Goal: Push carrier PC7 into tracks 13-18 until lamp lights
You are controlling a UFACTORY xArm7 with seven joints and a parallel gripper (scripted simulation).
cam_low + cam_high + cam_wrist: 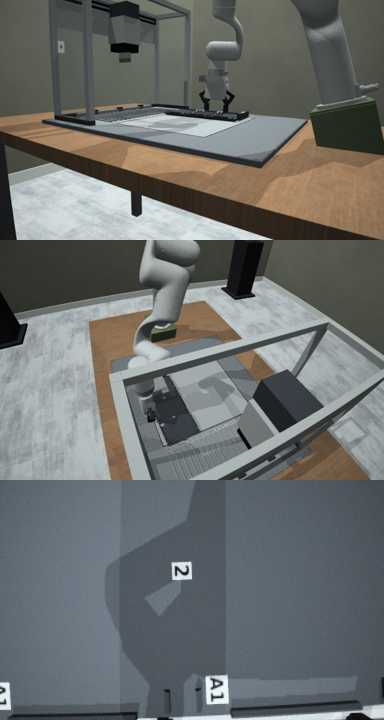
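The carrier PC7 is 10 mm ahead of my hand and 90 mm to the left of it.
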